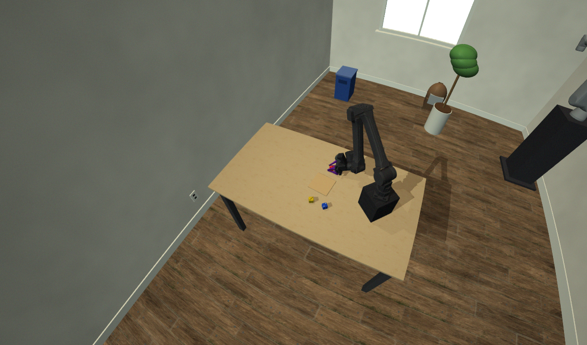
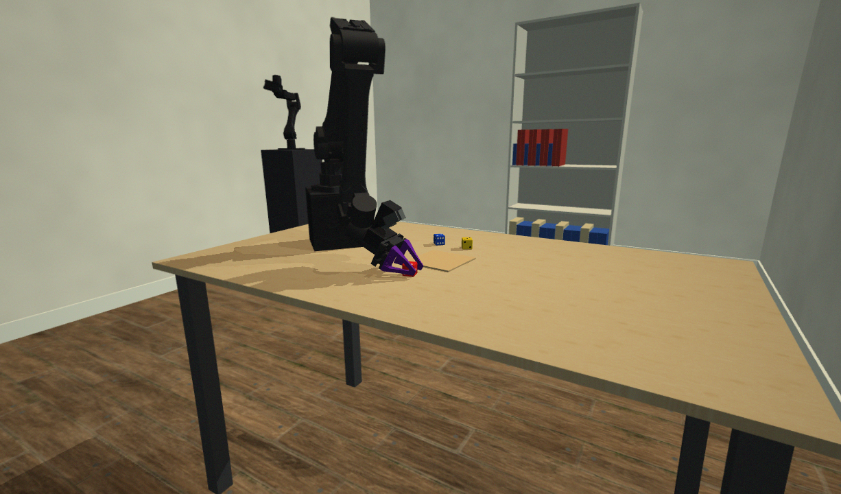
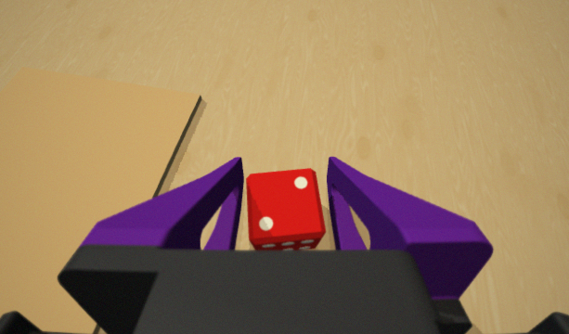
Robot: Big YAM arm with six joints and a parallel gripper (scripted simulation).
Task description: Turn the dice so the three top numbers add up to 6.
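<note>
The red die lies 2 cm behind my hand. Round my hand: blue die 30 cm to the left, 8 cm behind; yellow die 29 cm to the left, 2 cm ahead; tan mat 14 cm to the left, 2 cm below.
</note>
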